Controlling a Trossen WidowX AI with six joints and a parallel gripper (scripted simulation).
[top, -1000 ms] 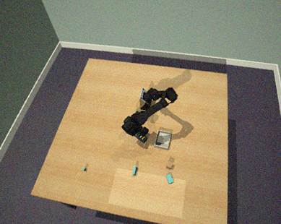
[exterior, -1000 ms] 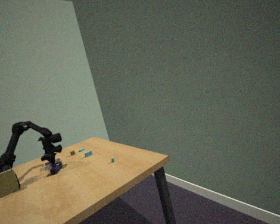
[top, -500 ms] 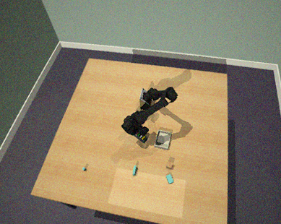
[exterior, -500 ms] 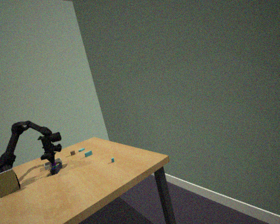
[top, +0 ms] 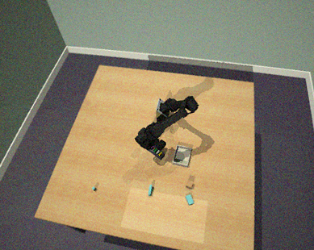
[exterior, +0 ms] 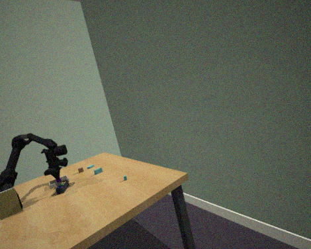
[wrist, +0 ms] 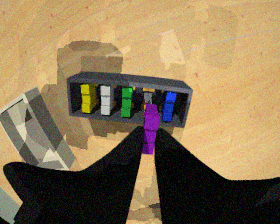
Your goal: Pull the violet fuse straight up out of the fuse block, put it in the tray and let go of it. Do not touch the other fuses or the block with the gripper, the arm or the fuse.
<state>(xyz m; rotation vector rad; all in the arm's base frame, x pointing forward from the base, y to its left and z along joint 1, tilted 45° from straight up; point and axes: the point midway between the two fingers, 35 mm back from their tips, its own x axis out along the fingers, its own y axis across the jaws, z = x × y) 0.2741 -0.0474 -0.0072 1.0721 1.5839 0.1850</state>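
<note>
Right now the grey tray is 20 mm ahead of my gripper tip, 190 mm to the left of it and 80 mm below it. Also, from my gripper tip: green fuse: 10 mm ahead, 20 mm to the left, 60 mm below; then blue fuse: 10 mm behind, 20 mm to the right, 60 mm below; then violet fuse: 10 mm below.
</note>
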